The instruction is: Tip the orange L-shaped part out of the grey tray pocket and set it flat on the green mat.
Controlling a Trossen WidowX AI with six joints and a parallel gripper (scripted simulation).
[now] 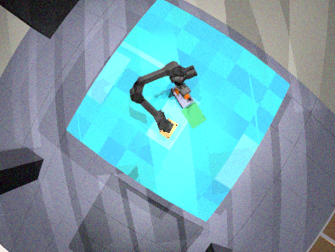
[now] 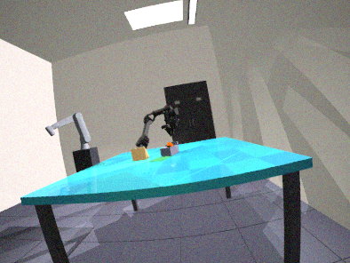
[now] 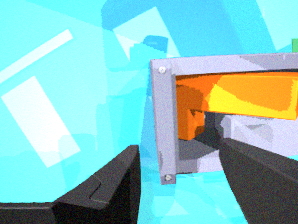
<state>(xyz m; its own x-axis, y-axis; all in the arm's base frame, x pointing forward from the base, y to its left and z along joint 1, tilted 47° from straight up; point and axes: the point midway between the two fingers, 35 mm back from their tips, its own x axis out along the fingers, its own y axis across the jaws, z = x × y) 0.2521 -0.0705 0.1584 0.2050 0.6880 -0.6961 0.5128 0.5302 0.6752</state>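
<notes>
My gripper tip is now 10 cm above the orange L-shaped part, 3 cm to the left of it and 3 cm past it. From my gripper tip the other things lie so: green mat (19 cm to the right, 16 cm below, 12 cm behind).
</notes>
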